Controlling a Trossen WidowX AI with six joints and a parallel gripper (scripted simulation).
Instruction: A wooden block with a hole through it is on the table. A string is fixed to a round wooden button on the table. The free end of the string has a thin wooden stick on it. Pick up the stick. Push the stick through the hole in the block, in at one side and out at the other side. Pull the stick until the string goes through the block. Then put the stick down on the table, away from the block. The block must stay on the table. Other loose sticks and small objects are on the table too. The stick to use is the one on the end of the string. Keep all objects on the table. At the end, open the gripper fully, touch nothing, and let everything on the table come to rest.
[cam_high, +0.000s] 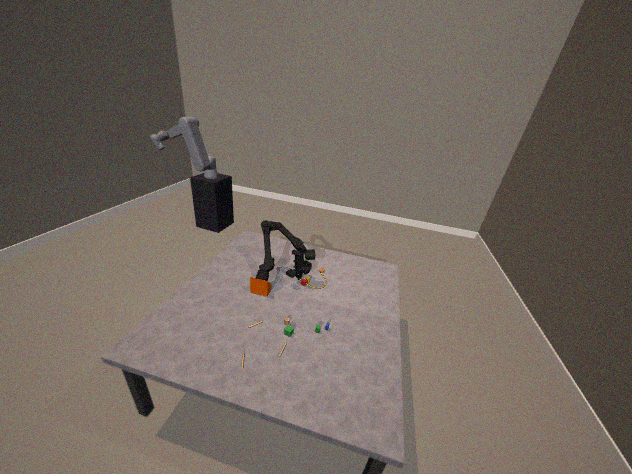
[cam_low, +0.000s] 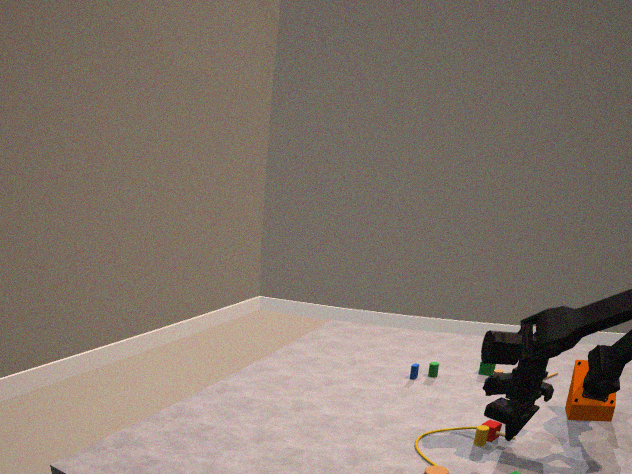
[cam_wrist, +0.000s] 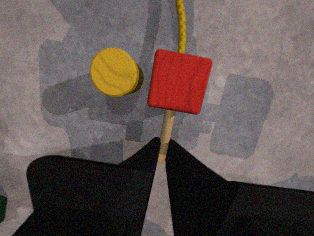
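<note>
The red block lies 4 cm ahead of my gripper tip, 2 cm to the right of it and 1 cm above it. From my gripper tip the other things lie so: round wooden button (17 cm to the left, 10 cm ahead); thin wooden stick (4 cm ahead, 2 cm to the right, 1 cm above); yellow cylinder (6 cm ahead, 1 cm to the left, 1 cm above).
</note>
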